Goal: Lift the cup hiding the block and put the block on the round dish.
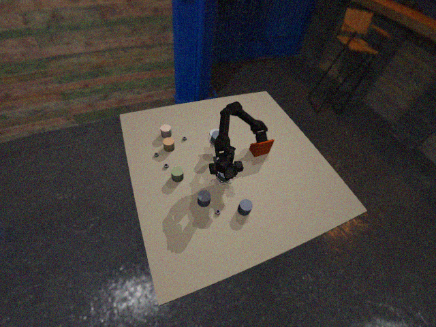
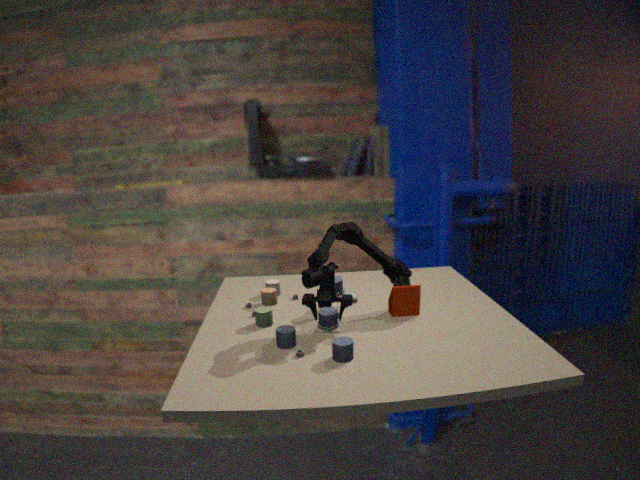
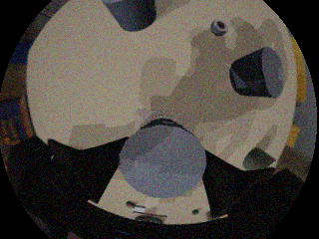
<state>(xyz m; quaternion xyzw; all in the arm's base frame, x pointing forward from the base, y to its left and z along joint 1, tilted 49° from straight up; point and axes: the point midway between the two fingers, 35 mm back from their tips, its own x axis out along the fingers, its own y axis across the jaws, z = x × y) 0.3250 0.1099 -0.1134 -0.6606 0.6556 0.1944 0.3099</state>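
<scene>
My gripper tip is now 2 cm past the balance, 14 cm to the left of it and 1 cm above it. Also, from my gripper tip: green cup: 25 cm ahead, 8 cm to the right, 1 cm below; blue-grey cup: 4 cm behind, 27 cm to the right, 6 cm above; pale block: 1 cm below.
</scene>
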